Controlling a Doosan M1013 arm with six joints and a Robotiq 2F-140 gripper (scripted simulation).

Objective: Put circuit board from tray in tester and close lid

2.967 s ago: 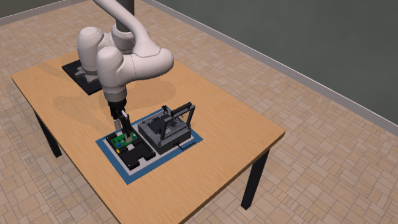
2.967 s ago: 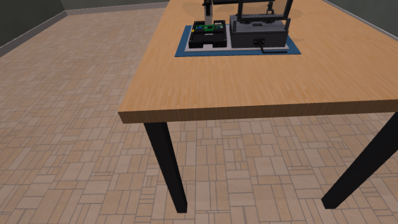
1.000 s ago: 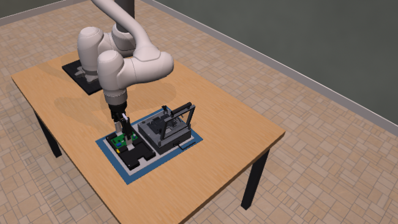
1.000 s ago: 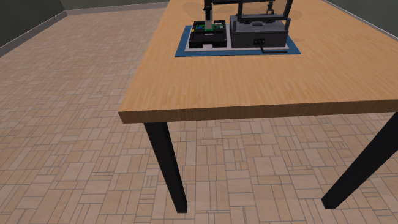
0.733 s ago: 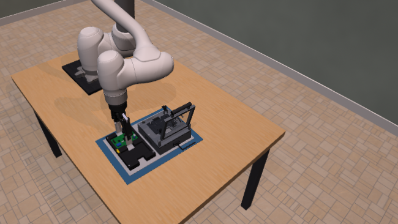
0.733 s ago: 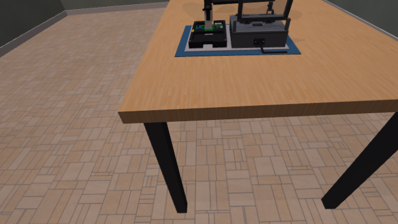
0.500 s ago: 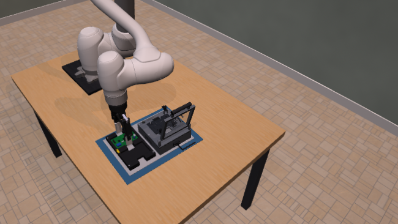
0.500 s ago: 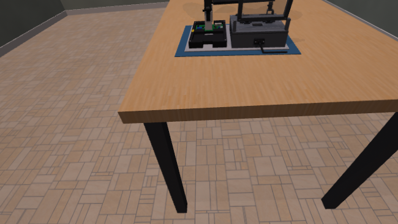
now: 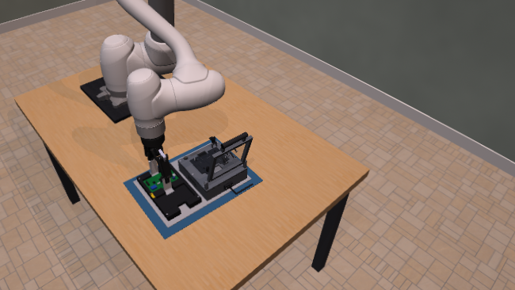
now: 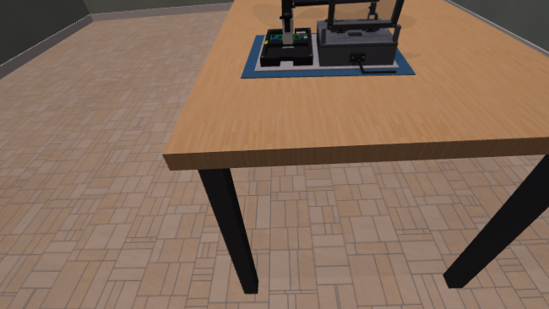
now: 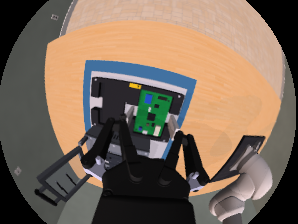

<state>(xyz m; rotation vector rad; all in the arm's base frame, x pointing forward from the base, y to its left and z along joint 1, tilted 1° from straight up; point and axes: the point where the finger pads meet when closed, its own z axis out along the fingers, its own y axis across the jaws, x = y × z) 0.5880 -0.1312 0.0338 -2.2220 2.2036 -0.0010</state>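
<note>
Right now the green circuit board is 3 cm below my hand. Also, from my hand: latch hook (23 cm to the left, 4 cm above); lid (18 cm ahead, 17 cm to the left, 14 cm above).
</note>
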